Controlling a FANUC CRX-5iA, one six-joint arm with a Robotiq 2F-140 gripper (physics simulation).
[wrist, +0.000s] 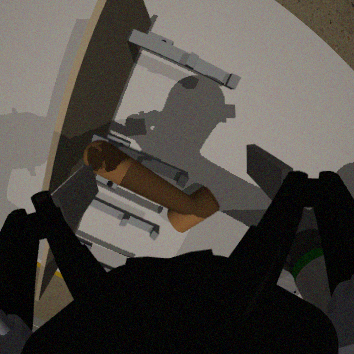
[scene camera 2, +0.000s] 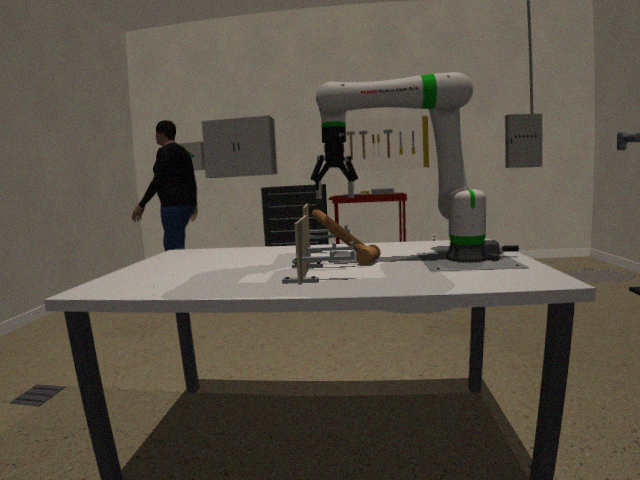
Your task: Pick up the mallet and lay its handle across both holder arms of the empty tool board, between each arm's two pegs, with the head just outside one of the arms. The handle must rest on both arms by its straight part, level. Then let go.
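Observation:
The brown wooden mallet point(scene camera 2: 338, 230) point(wrist: 157, 187) is tilted, with its handle end high near the board and its head low beyond the arm tips. Its handle slants roughly along the holder arms, not level across them; what supports it is unclear. The upright tool board point(scene camera 2: 300, 253) point(wrist: 100, 65) has a grey holder arm point(wrist: 207, 67) in the upper part of the wrist view, apart from the mallet. Another grey arm point(wrist: 162, 166) is beside the handle. My gripper point(scene camera 2: 334, 190) point(wrist: 169, 168) is wide open and empty above the mallet.
More grey arms and rods point(wrist: 142, 224) stick out below the mallet in the wrist view. The boards stand on the white table point(scene camera 2: 155, 281). The robot base point(scene camera 2: 466, 250) is at the right. A person point(scene camera 2: 175, 178) stands behind the table at the left.

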